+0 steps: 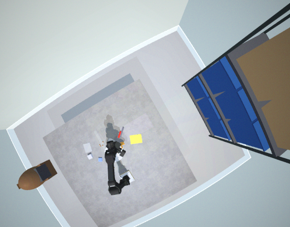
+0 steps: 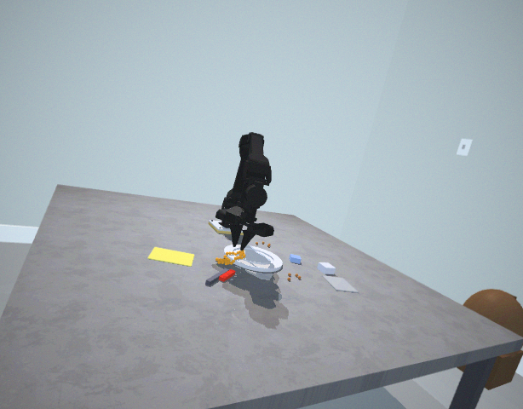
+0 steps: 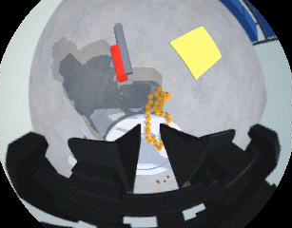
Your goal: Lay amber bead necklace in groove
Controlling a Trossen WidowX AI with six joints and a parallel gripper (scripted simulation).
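Now: gripper tip 3 cm past the round white bead board, 9 cm to the right of it and 4 cm above it. From my gripper tip the other things lie so: yellow sheet: 7 cm behind, 18 cm to the right, 5 cm below; then blue block: 1 cm ahead, 26 cm to the left, 4 cm below; then grey tool: 8 cm ahead, 10 cm to the right, 4 cm below.
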